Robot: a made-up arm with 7 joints. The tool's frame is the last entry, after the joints.
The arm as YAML. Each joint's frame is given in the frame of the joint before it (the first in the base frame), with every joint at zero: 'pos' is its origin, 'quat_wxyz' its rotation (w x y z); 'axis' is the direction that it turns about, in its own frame. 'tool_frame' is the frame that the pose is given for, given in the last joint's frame.
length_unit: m
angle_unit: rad
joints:
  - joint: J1
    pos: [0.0, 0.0, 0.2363]
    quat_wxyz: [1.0, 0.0, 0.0, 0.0]
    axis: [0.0, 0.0, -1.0]
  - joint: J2
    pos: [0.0, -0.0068, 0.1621]
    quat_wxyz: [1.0, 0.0, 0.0, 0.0]
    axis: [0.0, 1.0, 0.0]
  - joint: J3
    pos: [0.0, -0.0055, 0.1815]
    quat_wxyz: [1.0, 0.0, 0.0, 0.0]
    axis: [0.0, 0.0, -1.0]
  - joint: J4
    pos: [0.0, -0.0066, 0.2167]
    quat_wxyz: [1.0, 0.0, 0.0, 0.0]
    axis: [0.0, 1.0, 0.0]
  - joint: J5
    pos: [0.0, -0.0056, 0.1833]
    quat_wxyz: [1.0, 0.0, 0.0, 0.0]
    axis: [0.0, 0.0, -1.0]
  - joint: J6
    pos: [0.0, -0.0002, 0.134]
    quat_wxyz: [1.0, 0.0, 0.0, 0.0]
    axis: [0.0, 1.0, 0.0]
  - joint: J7
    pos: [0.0, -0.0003, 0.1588]
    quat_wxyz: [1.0, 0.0, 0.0, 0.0]
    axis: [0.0, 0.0, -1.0]
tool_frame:
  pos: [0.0, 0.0, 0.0]
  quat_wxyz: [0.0, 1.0, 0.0, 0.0]
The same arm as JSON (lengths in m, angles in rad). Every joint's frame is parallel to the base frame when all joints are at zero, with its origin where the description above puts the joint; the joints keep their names.
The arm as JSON. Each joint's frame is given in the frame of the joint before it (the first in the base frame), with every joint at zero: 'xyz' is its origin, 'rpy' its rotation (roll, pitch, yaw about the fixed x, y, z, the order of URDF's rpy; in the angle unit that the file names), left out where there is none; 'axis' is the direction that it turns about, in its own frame. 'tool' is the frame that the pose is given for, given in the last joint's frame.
{"units": {"length": "m", "angle": "rad"}, "joints": [{"name": "J1", "type": "revolute", "origin": {"xyz": [0.0, 0.0, 0.2363]}, "axis": [0.0, 0.0, -1.0]}, {"name": "J2", "type": "revolute", "origin": {"xyz": [0.0, -0.0068, 0.1621]}, "axis": [0.0, 1.0, 0.0]}, {"name": "J3", "type": "revolute", "origin": {"xyz": [0.0, -0.0055, 0.1815]}, "axis": [0.0, 0.0, -1.0]}, {"name": "J4", "type": "revolute", "origin": {"xyz": [0.0, -0.0066, 0.2167]}, "axis": [0.0, 1.0, 0.0]}, {"name": "J5", "type": "revolute", "origin": {"xyz": [0.0, -0.0056, 0.1833]}, "axis": [0.0, 0.0, -1.0]}, {"name": "J6", "type": "revolute", "origin": {"xyz": [0.0, -0.0002, 0.134]}, "axis": [0.0, 1.0, 0.0]}, {"name": "J7", "type": "revolute", "origin": {"xyz": [0.0, -0.0003, 0.1588]}, "axis": [0.0, 0.0, -1.0]}], "tool": {"origin": {"xyz": [0.0, 0.0, 0.0], "rpy": [3.1416, 0.0, 0.0]}}}
